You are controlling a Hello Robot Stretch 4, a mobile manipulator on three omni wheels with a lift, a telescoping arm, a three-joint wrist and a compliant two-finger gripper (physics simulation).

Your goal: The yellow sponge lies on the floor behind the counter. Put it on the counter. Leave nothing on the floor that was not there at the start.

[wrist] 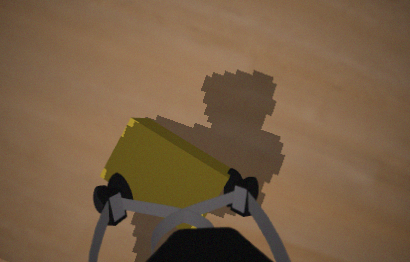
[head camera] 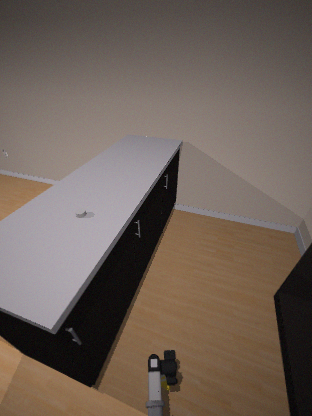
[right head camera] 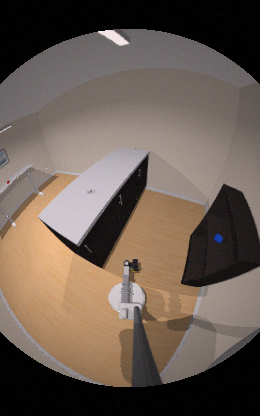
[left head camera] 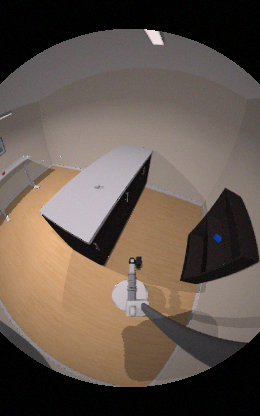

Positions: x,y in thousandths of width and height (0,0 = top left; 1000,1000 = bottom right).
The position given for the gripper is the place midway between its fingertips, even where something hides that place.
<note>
In view: the gripper (wrist: 430,716), a yellow sponge (wrist: 391,639), a counter (head camera: 242,669) and a black shelf unit (left head camera: 883,499).
The counter also shows in the right head camera view (right head camera: 344,540) and in the left head camera view (left head camera: 340,528).
</note>
